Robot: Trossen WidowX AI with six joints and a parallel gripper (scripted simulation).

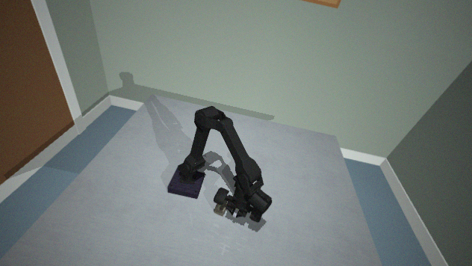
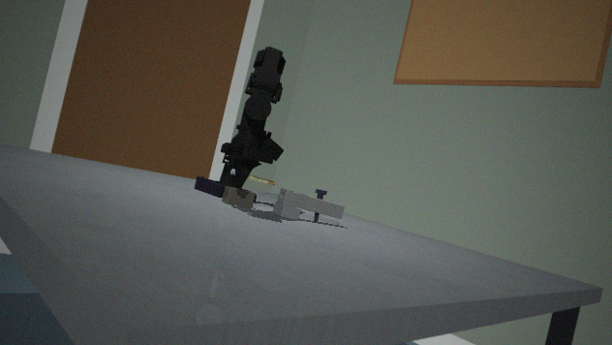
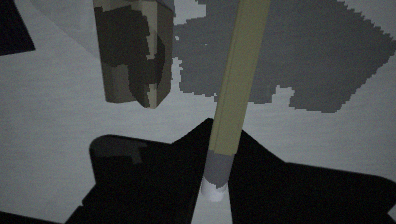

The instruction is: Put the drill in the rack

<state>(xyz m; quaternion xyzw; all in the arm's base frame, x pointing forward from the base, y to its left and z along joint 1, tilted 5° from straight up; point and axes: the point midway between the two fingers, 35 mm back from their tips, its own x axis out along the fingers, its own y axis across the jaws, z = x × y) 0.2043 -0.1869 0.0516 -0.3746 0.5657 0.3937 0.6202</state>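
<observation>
Now: the drill 4 cm to the left of my gripper tip, 3 cm above it and 2 cm ahead of it. Also, from my gripper tip: grey block: 18 cm to the left, 9 cm ahead, 1 cm below; then tan rack: 6 cm to the left, 5 cm behind, 3 cm below; then dark blue key: 21 cm to the left, 10 cm ahead, 1 cm above.
</observation>
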